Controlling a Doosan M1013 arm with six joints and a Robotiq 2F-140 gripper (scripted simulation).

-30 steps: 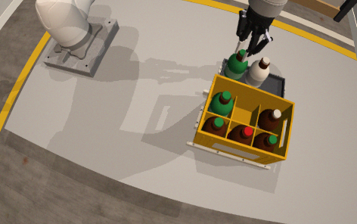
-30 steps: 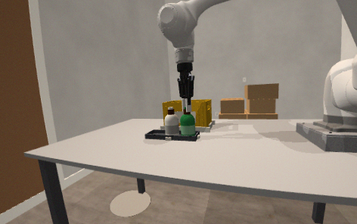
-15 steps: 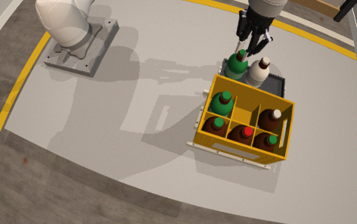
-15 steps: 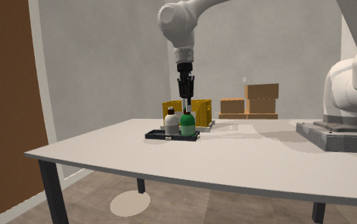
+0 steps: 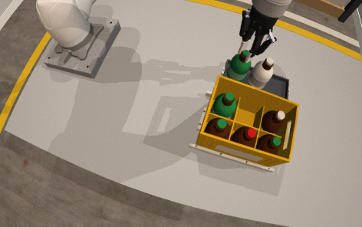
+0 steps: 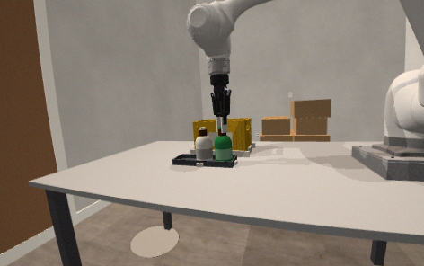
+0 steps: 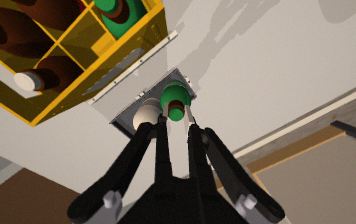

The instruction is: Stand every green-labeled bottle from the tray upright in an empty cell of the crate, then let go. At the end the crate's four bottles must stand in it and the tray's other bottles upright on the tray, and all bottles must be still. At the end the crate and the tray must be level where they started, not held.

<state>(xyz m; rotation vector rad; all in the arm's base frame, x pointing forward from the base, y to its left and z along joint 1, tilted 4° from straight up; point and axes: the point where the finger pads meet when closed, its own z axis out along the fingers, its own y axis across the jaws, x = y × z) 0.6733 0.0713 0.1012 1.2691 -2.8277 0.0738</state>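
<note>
Now: hand 90 mm short of the white-labeled bottle and 90 mm above it. The rest, counted from my hand: brown bottle (180 mm to the right, 150 mm ahead, 80 mm below); then yellow crate (220 mm to the right, 90 mm below, 70 mm ahead); then dark tray (160 mm below, 90 mm ahead).
</note>
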